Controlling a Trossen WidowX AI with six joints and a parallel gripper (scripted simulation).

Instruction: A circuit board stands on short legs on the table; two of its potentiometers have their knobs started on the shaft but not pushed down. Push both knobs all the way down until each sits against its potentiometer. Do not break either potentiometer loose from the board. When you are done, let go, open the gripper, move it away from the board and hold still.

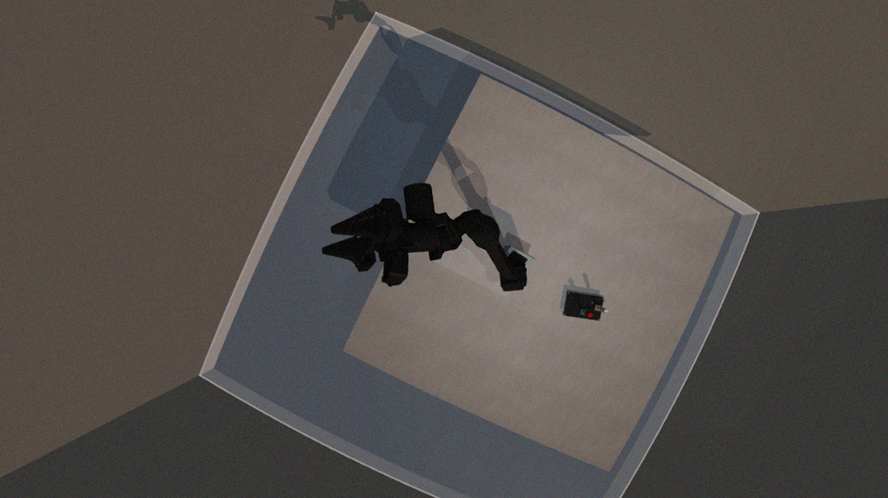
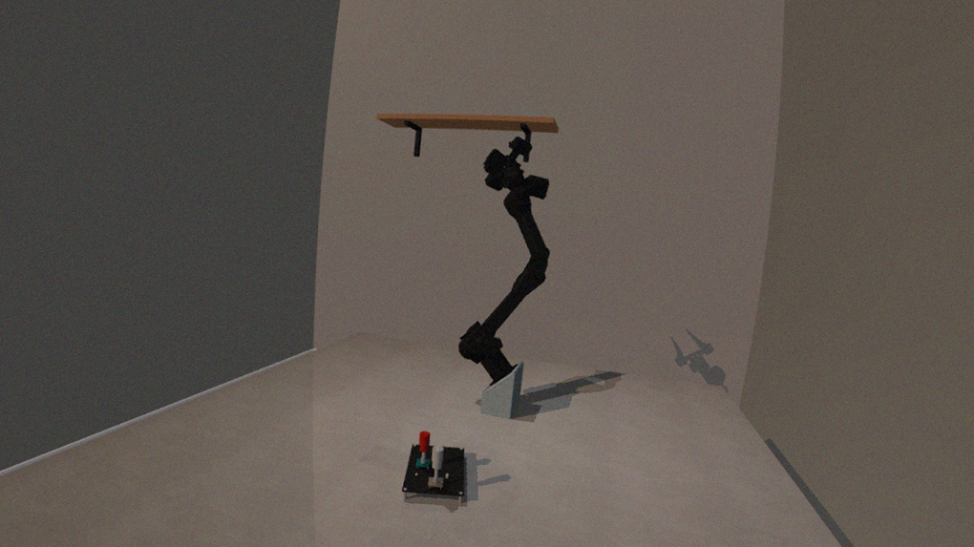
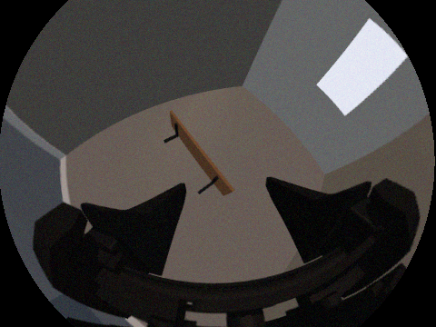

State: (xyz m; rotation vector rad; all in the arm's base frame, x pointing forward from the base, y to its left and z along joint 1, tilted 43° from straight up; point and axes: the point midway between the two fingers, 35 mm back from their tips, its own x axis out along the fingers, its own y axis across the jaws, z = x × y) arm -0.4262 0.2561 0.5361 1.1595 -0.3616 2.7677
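The red knob lies 790 mm ahead of my gripper tip, 620 mm below it and 160 mm to the left of it. Also, from my gripper tip: pale grey knob: 840 mm ahead, 620 mm below, 210 mm to the left.
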